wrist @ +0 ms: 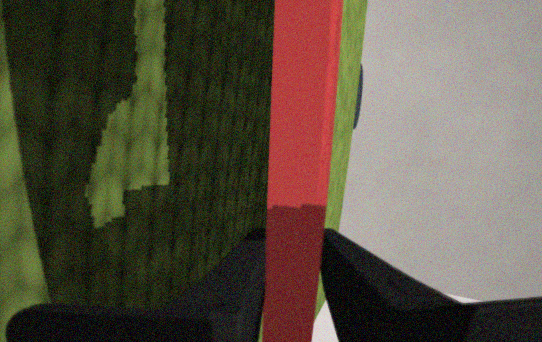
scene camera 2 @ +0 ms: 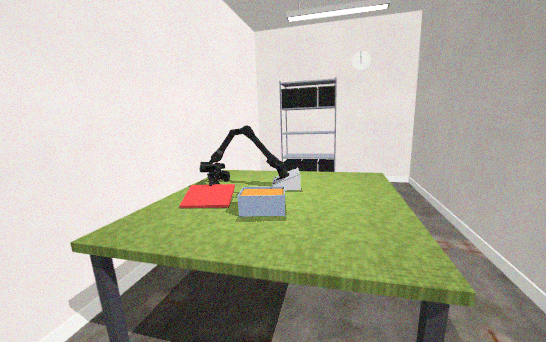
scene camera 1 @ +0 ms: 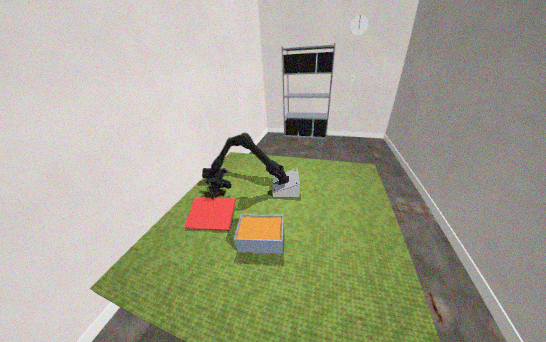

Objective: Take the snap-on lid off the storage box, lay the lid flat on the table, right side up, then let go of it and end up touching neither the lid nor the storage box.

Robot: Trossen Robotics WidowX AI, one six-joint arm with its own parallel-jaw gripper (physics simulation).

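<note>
The red lid [scene camera 1: 210,214] [scene camera 2: 207,196] [wrist: 301,110] is off the box, to its left, with a plain broad face upward. It is tilted: its far edge is raised, and its near edge is at or close to the table. My gripper [scene camera 1: 213,195] [scene camera 2: 214,183] [wrist: 292,240] is shut on the lid's far edge, one finger on either side of it. The storage box [scene camera 1: 259,246] [scene camera 2: 261,205] stands upright and open on the table, with orange showing inside. The gripper is apart from the box. The lid's underside is hidden in both scene views.
The green table [scene camera 1: 340,260] [scene camera 2: 340,235] carries all of this. The arm's grey base [scene camera 1: 292,190] [scene camera 2: 292,181] stands behind the box. A shelf unit [scene camera 1: 308,95] [scene camera 2: 309,133] stands at the far wall.
</note>
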